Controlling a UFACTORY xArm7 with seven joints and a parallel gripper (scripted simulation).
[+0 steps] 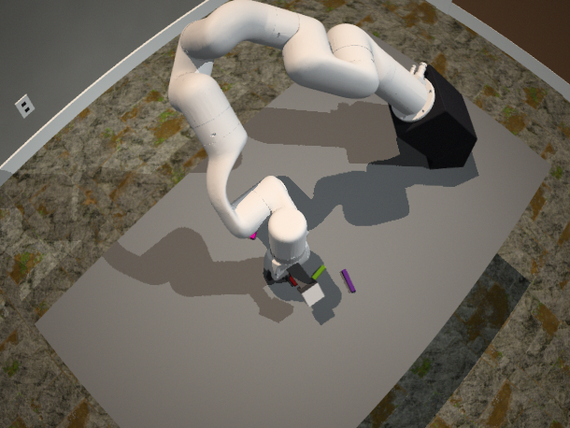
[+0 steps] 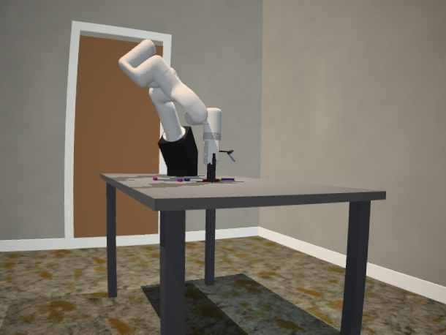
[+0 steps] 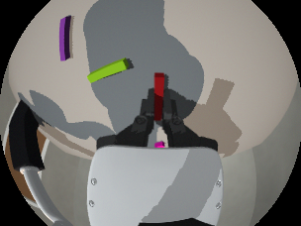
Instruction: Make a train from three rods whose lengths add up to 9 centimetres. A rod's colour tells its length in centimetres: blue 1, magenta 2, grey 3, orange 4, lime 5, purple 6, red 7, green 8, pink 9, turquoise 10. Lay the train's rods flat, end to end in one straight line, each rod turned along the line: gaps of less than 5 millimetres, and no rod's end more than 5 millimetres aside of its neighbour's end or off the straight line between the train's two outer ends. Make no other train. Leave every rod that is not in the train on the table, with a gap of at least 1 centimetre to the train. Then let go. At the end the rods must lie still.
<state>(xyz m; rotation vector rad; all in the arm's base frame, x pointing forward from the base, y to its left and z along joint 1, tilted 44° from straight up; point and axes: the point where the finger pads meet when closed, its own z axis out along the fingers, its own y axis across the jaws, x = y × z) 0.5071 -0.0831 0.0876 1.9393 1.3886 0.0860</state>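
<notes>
Now: hand 90 mm past the blue rod, 70 mm to the left of it and 20 mm above it. The rest, counted from my hand: lime rod 60 mm to the left, 30 mm behind, 20 mm below; purple rod 140 mm to the left, 50 mm behind, 20 mm below; red rod 20 mm below.
</notes>
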